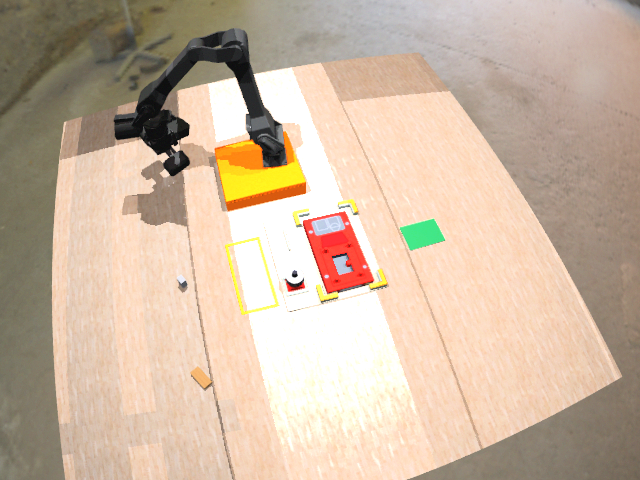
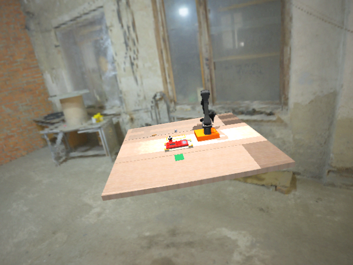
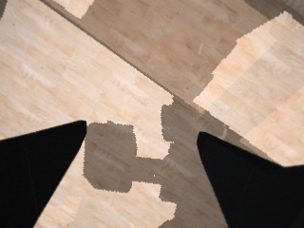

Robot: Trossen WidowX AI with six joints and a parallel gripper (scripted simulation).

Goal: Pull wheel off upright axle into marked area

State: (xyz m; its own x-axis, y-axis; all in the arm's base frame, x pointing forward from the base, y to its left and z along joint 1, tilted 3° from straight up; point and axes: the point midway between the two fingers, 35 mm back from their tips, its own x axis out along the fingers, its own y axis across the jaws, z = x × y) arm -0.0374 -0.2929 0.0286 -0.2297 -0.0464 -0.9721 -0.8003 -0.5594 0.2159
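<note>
Now: the small grey block 370 mm ahead of my gripper tip, 50 mm to the left of it and 10 mm below it. From my gripper tip the other things lie so: small orange block: 600 mm ahead, 90 mm to the left, 20 mm below; then green patch: 640 mm to the left, 300 mm ahead, 20 mm below.
</note>
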